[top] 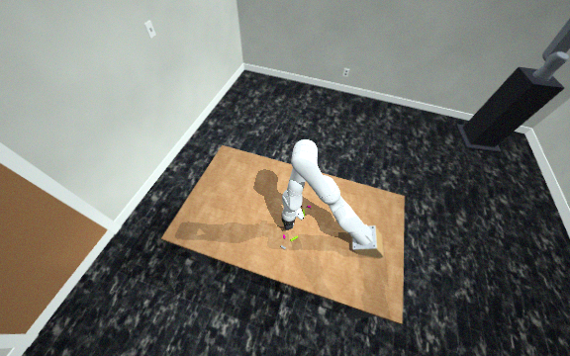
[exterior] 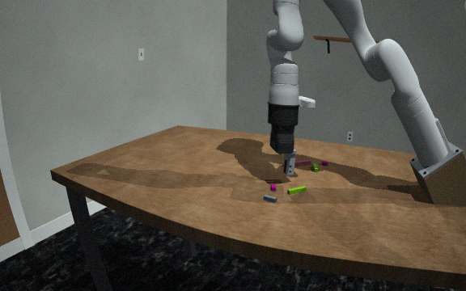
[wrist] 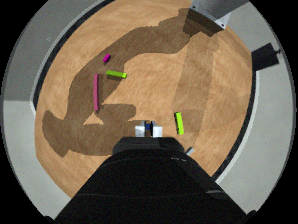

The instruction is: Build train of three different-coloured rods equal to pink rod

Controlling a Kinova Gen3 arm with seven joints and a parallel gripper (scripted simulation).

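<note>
Right now my hand is 3 cm short of the grey rod, 12 cm to the right of it and 4 cm above it. The rest, counted from my hand: blue rod (1 cm below); then pink rod (2 cm behind, 15 cm to the right, 4 cm below).
</note>
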